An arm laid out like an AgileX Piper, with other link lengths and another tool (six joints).
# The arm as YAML. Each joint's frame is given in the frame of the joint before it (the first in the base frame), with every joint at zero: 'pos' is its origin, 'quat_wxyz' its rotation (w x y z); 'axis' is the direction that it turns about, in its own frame. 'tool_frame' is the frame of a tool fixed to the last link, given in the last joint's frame.
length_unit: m
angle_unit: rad
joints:
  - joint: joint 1
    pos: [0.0, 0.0, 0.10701]
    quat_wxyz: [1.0, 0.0, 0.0, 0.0]
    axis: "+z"
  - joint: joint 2
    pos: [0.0, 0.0, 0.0]
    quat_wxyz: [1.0, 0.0, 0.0, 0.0]
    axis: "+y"
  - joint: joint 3
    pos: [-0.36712, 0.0, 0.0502]
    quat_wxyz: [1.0, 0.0, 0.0, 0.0]
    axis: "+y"
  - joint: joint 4
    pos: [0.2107, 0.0, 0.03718]
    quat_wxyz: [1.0, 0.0, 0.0, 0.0]
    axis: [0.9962, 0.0, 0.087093]
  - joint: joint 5
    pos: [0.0, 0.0, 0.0]
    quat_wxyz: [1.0, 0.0, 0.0, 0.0]
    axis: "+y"
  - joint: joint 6
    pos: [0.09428, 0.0, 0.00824]
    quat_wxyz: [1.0, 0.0, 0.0, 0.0]
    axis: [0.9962, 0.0, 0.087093]
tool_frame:
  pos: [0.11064, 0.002, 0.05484]
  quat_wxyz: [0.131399, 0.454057, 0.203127, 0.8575]
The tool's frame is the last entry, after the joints.
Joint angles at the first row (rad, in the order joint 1, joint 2, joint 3, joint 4, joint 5, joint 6):
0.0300 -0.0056 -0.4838 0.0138 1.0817 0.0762
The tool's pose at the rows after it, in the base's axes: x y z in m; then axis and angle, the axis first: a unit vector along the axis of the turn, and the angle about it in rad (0 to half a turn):
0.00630, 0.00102, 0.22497, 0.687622, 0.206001, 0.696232, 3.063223
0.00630, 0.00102, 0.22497, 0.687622, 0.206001, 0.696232, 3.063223
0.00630, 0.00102, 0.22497, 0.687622, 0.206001, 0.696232, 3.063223
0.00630, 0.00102, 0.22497, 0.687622, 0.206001, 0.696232, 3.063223
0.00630, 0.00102, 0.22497, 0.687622, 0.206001, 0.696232, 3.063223
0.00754, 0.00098, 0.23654, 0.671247, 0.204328, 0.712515, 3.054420
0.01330, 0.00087, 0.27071, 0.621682, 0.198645, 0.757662, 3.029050
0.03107, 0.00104, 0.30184, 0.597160, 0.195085, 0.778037, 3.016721
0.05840, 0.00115, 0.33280, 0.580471, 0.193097, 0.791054, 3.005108
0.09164, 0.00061, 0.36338, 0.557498, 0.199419, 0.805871, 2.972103
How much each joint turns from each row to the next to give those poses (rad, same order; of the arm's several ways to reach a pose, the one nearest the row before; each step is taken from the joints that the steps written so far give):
0.0000 0.0000 0.0000 0.0000 0.0000 0.0000
0.0000 0.0000 0.0000 0.0000 0.0000 0.0000
0.0000 0.0000 0.0000 0.0000 0.0000 0.0000
0.0000 0.0000 0.0000 0.0000 0.0000 0.0000
0.0000 0.0000 0.0000 0.0000 0.0000 0.0000
0.0000 0.0000 -0.0110 0.0000 -0.0361 0.0000
0.0000 0.0140 -0.0151 0.0000 -0.1357 0.0000
0.0000 0.0871 -0.0029 -0.0001 -0.1494 0.0000
0.0000 0.1262 -0.0008 -0.0033 -0.1693 0.0000
0.0000 0.1401 0.0072 -0.0295 -0.2052 -0.0001

